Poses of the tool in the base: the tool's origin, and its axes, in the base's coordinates. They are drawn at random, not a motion.
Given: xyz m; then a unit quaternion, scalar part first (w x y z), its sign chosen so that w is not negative.
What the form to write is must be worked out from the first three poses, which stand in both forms.
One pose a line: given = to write
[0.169, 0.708, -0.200, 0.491, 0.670, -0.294, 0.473] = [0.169, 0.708, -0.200, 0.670, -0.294, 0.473, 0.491]
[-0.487, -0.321, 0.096, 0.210, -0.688, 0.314, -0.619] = [-0.487, -0.321, 0.096, -0.688, 0.314, -0.619, 0.210]
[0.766, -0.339, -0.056, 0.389, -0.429, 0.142, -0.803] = [0.766, -0.339, -0.056, -0.429, 0.142, -0.803, 0.389]
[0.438, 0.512, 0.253, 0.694, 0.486, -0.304, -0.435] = [0.438, 0.512, 0.253, 0.486, -0.304, -0.435, 0.694]
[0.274, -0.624, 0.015, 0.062, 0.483, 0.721, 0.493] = [0.274, -0.624, 0.015, 0.483, 0.721, 0.493, 0.062]
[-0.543, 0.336, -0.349, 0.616, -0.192, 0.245, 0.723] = [-0.543, 0.336, -0.349, -0.192, 0.245, 0.723, 0.616]
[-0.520, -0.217, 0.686, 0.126, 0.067, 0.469, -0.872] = [-0.520, -0.217, 0.686, 0.067, 0.469, -0.872, 0.126]
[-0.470, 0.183, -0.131, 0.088, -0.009, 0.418, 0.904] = [-0.470, 0.183, -0.131, -0.009, 0.418, 0.904, 0.088]
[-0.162, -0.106, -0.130, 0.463, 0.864, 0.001, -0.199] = [-0.162, -0.106, -0.130, 0.864, 0.001, -0.199, 0.463]
